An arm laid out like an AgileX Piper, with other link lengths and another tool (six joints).
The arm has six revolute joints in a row. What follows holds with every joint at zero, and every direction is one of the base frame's. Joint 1 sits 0.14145 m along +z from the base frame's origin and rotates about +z. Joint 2 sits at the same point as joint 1 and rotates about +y. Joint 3 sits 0.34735 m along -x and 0.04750 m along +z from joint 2 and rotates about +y. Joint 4 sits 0.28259 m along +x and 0.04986 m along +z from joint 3 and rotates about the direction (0.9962, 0, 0.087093). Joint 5 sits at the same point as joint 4 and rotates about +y. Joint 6 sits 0.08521 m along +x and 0.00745 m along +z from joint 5 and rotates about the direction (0.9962, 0, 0.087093). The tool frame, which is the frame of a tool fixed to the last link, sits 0.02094 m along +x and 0.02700 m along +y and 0.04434 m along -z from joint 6; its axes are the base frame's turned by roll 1.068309, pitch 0.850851 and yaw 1.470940 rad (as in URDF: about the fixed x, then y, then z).
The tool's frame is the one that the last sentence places.
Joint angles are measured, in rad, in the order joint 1, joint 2, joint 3, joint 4, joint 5, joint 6. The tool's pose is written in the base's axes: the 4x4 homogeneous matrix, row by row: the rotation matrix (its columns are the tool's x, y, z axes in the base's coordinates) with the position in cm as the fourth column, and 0 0 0 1 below. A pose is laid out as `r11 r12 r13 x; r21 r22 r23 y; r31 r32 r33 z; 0 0 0 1`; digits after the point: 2 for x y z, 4 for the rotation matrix.
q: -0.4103, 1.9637, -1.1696, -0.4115, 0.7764, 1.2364
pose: 0.4872 0.8130 0.3188 39.37; 0.8316 -0.3205 -0.4536 -14.71; -0.2666 0.4861 -0.8322 16.45; 0 0 0 1
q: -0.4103, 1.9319, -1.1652, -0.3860, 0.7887, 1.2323
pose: 0.5057 0.7978 0.3282 39.15; 0.8259 -0.3377 -0.4516 -14.43; -0.2494 0.4994 -0.8297 17.69; 0 0 0 1
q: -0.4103, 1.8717, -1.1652, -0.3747, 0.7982, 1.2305
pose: 0.5242 0.7695 0.3649 38.83; 0.8183 -0.3365 -0.4660 -14.23; -0.2358 0.5428 -0.8061 20.19; 0 0 0 1
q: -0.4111, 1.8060, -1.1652, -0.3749, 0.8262, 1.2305
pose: 0.5397 0.7474 0.3875 38.10; 0.8084 -0.3317 -0.4863 -14.03; -0.2349 0.5757 -0.7832 22.82; 0 0 0 1
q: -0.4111, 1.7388, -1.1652, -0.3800, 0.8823, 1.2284
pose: 0.5522 0.7387 0.3864 36.89; 0.7963 -0.3302 -0.5068 -13.72; -0.2468 0.5876 -0.7706 25.35; 0 0 0 1
